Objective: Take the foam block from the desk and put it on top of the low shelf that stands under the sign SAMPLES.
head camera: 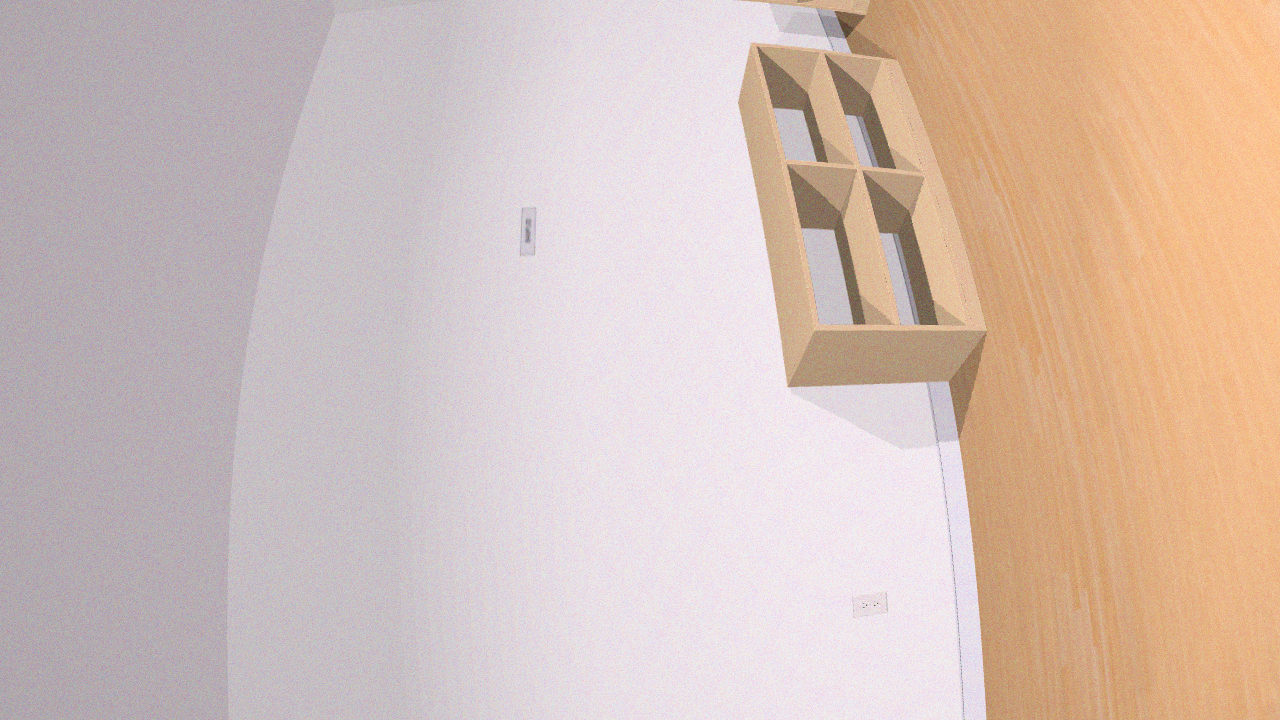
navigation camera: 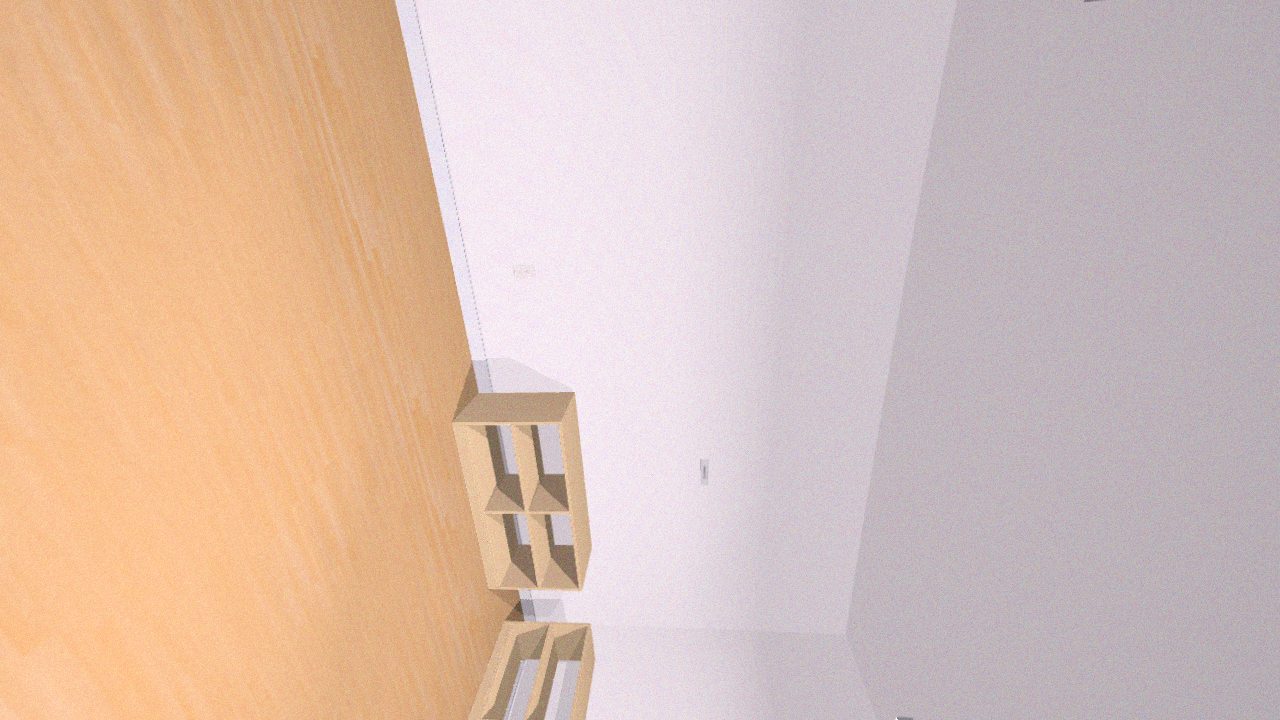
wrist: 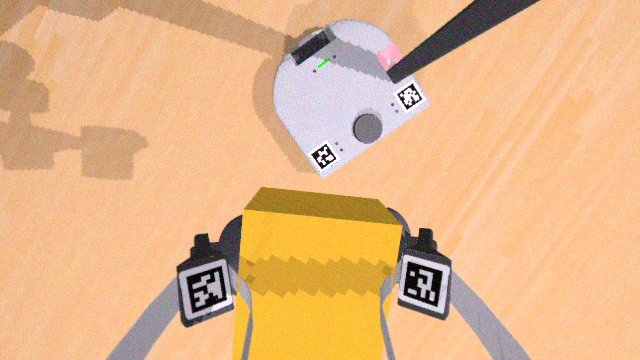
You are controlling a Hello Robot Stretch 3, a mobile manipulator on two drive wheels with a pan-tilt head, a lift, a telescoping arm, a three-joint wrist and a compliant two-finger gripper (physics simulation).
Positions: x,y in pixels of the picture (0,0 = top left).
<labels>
gripper: wrist 314,238; not seen in the head camera view (out of frame); not seen in the navigation camera view (out of frame)
yellow foam block: wrist 314,262; not seen in the head camera view (out of frame); not seen in the navigation camera view (out of frame)
</labels>
